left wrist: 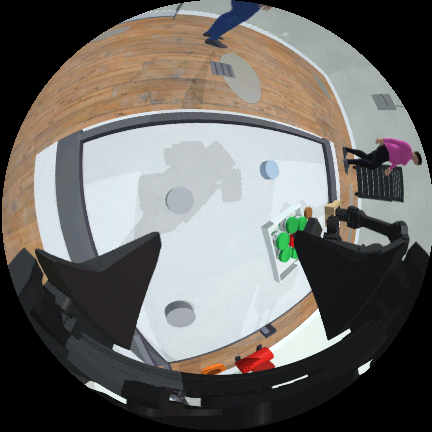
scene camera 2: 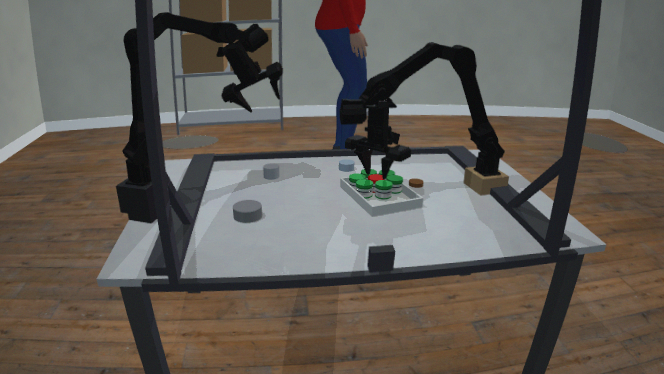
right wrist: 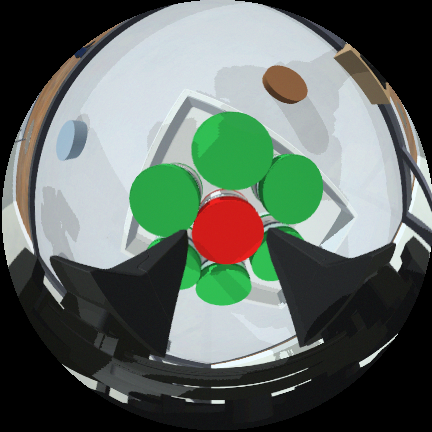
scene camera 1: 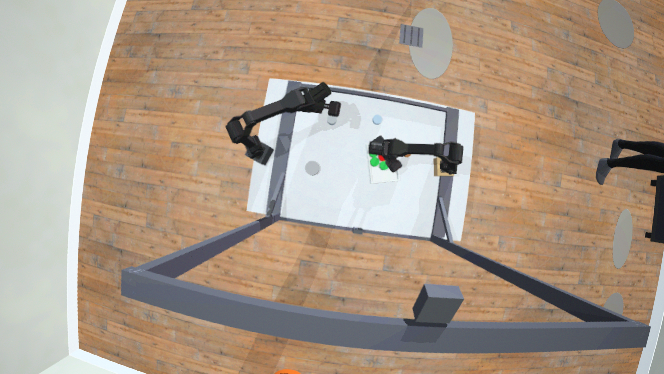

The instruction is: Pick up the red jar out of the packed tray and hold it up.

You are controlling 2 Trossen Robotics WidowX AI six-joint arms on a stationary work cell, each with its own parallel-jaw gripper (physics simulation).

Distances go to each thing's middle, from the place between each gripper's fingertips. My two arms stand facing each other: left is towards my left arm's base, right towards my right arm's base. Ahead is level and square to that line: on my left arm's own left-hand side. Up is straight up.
The red jar (right wrist: 227,229) is 2 cm below my right hand. Also, from my right hand: light blue cylinder (right wrist: 71,138) 20 cm ahead, 4 cm to the left, 4 cm below; then white tray (right wrist: 179,150) 6 cm below, 3 cm behind; then brown disc (right wrist: 284,84) 14 cm to the right, 4 cm below, 4 cm ahead.
Right now the light blue cylinder is 40 mm ahead of my left hand, 260 mm to the right of it and 220 mm below it. Round my left hand: white tray: 190 mm behind, 300 mm to the right, 240 mm below; red jar: 170 mm behind, 290 mm to the right, 200 mm below; brown disc: 130 mm behind, 430 mm to the right, 230 mm below.
